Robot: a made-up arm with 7 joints. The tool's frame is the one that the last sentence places. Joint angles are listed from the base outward.
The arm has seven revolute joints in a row. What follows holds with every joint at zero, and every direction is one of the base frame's.
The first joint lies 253 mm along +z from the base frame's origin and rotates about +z.
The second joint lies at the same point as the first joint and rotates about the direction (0, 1, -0.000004).
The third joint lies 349 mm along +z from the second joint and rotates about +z.
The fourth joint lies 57 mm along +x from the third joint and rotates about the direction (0, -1, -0.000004).
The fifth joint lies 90 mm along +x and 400 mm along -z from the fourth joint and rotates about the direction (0, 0.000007, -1).
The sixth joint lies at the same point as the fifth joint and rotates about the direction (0, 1, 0.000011).
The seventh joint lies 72 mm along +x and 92 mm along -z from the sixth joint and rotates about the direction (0, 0.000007, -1).
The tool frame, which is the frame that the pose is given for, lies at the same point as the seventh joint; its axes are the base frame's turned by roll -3.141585, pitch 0 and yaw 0 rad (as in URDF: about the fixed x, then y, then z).
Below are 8 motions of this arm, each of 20 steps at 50 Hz.
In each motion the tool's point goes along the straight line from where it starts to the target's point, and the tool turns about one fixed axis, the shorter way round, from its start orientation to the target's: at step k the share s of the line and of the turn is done. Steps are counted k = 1, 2, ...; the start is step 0. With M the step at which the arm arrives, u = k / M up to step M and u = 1 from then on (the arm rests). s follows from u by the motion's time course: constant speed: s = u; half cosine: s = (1 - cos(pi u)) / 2; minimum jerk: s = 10 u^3 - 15 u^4 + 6 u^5.
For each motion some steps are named. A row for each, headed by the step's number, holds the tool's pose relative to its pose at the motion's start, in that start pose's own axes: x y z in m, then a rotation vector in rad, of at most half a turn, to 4 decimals.
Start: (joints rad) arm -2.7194 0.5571 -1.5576 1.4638 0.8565 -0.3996 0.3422
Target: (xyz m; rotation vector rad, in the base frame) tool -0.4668 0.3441 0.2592 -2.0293 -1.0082 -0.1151
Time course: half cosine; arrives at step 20
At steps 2, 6, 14, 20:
2: -0.0090 0.0039 -0.0038 -0.0160 -0.0180 0.0074
6: -0.0762 0.0326 -0.0321 -0.1349 -0.1517 0.0624
14: -0.2936 0.1255 -0.1238 -0.5197 -0.5843 0.2403
20: -0.3698 0.1581 -0.1559 -0.6546 -0.7359 0.3027

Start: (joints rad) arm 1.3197 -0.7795 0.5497 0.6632 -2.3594 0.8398 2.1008
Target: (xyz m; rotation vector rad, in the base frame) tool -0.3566 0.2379 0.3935 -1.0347 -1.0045 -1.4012
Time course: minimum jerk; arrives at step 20
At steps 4, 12, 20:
4: 0.0033 -0.0100 -0.0113 0.0160 -0.0139 0.0357
12: 0.0388 -0.1177 -0.1326 0.1888 -0.1638 0.4209
20: 0.0569 -0.1724 -0.1943 0.2766 -0.2399 0.6166

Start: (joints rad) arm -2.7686 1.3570 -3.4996 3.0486 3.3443 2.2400 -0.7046
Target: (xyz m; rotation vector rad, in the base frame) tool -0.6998 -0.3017 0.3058 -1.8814 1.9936 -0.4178
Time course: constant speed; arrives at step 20
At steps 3, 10, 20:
3: 0.0027 -0.0059 -0.0002 0.0363 0.0245 -0.0800
10: 0.0090 -0.0198 -0.0005 0.1209 0.0817 -0.2667
20: 0.0180 -0.0396 -0.0010 0.2418 0.1634 -0.5334

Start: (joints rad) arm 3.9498 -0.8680 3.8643 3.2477 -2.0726 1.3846 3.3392
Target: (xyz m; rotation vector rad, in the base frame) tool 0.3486 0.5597 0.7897 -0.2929 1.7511 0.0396
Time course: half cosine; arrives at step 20
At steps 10, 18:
10: -0.0096 0.0587 -0.1220 -0.3590 -0.0600 0.1500
18: -0.0186 0.1144 -0.2380 -0.7005 -0.1171 0.2926

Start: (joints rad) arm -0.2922 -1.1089 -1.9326 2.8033 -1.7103 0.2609 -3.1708
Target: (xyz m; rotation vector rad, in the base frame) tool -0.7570 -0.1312 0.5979 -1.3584 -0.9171 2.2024
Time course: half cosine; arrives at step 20
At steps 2, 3, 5, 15, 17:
2: -0.0025 0.0043 -0.0012 -0.0048 -0.0112 -0.0027
3: -0.0055 0.0097 -0.0027 -0.0107 -0.0249 -0.0060
5: -0.0147 0.0260 -0.0073 -0.0286 -0.0670 -0.0162
15: -0.0855 0.1513 -0.0428 -0.1669 -0.3907 -0.0944
17: -0.0947 0.1676 -0.0474 -0.1848 -0.4327 -0.1046

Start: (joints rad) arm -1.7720 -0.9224 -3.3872 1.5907 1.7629 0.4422 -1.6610
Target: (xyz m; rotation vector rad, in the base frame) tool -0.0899 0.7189 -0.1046 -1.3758 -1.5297 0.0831
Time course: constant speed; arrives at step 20
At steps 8, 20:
8: -0.0647 -0.1389 0.0852 0.2872 -0.0369 -0.0074
20: -0.1617 -0.3473 0.2131 0.7180 -0.0923 -0.0184

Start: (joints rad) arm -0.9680 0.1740 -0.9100 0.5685 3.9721 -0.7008 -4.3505
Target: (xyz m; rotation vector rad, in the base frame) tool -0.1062 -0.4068 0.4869 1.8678 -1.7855 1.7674
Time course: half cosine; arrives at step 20
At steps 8, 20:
8: 0.0408 0.0054 -0.0993 0.1469 0.2800 0.0060
20: 0.1181 0.0155 -0.2875 0.4252 0.8105 0.0175

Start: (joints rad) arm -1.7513 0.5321 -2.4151 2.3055 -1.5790 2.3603 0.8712
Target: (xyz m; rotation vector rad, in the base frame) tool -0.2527 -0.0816 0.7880 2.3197 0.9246 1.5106
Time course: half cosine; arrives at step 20
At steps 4, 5, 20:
4: -0.0203 0.0083 -0.0053 0.0022 -0.0082 -0.0999
5: -0.0311 0.0127 -0.0081 0.0033 -0.0125 -0.1531
20: -0.2126 0.0869 -0.0552 0.0227 -0.0854 -1.0456

